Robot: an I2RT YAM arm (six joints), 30 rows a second.
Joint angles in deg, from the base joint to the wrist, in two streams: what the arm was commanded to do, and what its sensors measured. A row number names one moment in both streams.
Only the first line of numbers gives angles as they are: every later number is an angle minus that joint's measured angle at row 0.
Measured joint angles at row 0:
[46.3, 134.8, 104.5, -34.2, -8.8, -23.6]
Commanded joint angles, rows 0 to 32:
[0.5, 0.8, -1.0, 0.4, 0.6, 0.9]
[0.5, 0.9, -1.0, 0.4, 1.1, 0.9]
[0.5, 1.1, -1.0, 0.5, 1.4, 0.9]
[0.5, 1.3, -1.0, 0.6, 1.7, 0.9]
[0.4, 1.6, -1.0, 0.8, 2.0, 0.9]
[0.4, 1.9, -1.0, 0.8, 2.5, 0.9]
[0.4, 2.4, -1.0, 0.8, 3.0, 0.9]
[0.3, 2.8, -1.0, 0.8, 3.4, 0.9]
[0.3, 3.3, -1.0, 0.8, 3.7, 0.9]
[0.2, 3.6, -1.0, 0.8, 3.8, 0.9]
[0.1, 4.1, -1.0, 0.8, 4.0, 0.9]
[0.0, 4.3, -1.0, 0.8, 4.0, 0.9]
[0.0, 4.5, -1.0, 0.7, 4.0, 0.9]
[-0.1, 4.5, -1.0, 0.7, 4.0, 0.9]
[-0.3, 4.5, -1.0, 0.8, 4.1, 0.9]
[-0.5, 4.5, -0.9, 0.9, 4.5, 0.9]
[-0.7, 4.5, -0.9, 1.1, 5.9, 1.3]
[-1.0, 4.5, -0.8, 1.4, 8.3, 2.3]
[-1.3, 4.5, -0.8, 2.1, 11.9, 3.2]
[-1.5, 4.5, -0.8, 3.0, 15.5, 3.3]
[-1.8, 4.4, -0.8, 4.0, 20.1, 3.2]
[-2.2, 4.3, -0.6, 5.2, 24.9, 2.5]
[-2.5, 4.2, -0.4, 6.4, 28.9, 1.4]
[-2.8, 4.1, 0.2, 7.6, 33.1, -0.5]
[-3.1, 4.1, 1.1, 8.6, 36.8, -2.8]
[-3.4, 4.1, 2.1, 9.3, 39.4, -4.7]
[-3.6, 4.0, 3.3, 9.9, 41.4, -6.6]
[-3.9, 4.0, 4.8, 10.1, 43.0, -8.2]
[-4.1, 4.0, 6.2, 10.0, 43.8, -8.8]
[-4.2, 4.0, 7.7, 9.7, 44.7, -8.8]
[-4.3, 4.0, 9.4, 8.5, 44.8, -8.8]
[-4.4, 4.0, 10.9, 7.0, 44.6, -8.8]
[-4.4, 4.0, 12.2, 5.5, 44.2, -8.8]
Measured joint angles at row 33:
[-4.7, 4.5, 6.8, 7.1, 38.8, -6.4]
